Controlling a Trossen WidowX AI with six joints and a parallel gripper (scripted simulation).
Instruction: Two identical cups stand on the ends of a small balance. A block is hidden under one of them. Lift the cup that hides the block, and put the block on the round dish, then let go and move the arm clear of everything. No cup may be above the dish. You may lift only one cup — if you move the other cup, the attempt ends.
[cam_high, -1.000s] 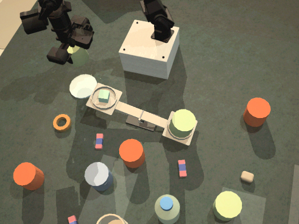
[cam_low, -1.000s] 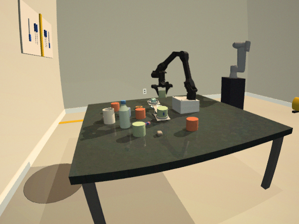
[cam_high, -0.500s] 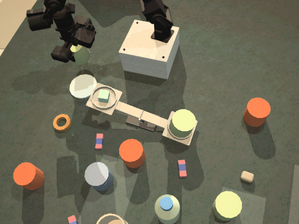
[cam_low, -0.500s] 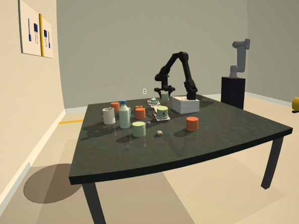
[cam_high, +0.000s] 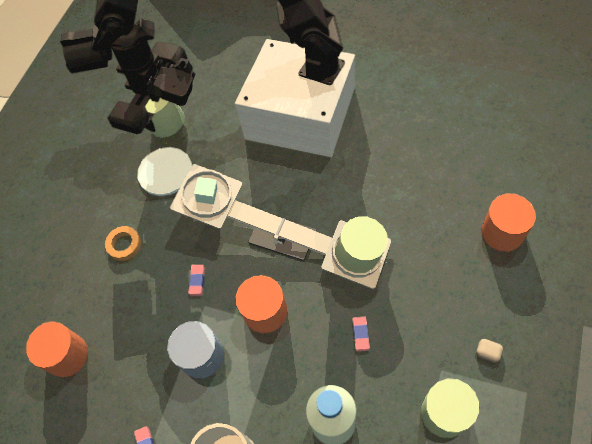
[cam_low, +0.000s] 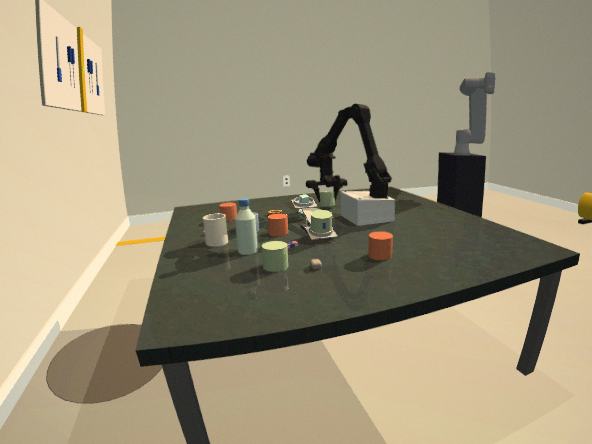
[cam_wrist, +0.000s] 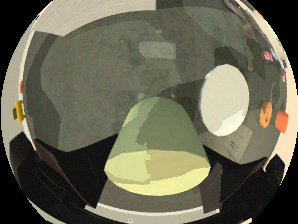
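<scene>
Now: gripper tip 19 cm to the right of the teal block, 13 cm short of it and 6 cm below it. Also, from my gripper tip: beige lump (68 cm to the left, 17 cm ahead, 2 cm below); then round white dish (9 cm ahead, 6 cm to the left, 3 cm below); then grey-blue cup (36 cm ahead, 31 cm to the left, 1 cm above).
</scene>
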